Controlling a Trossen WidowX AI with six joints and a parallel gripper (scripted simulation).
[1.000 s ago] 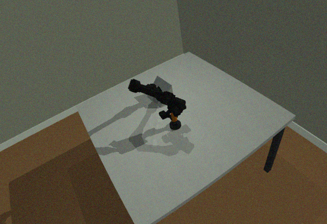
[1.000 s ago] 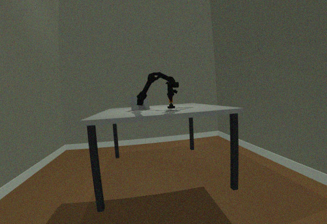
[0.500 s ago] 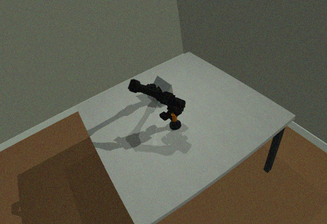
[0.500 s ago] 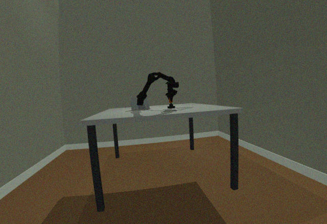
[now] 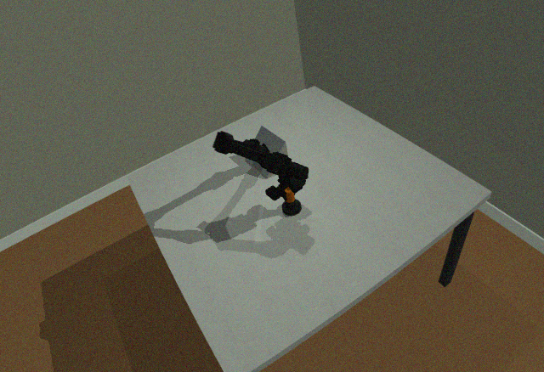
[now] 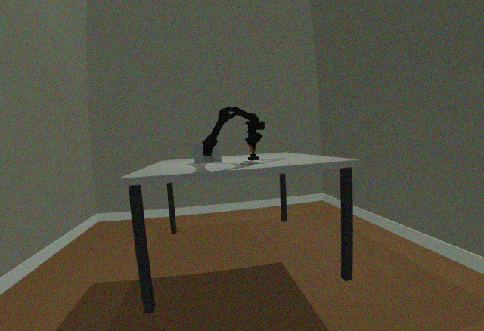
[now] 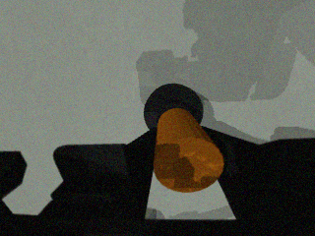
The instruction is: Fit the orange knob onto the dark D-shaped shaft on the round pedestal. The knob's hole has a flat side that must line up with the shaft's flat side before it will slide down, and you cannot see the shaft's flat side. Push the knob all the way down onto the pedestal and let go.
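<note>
The orange knob is 20 mm above my gripper tip. Round my gripper tip: dark round pedestal 40 mm below.
</note>
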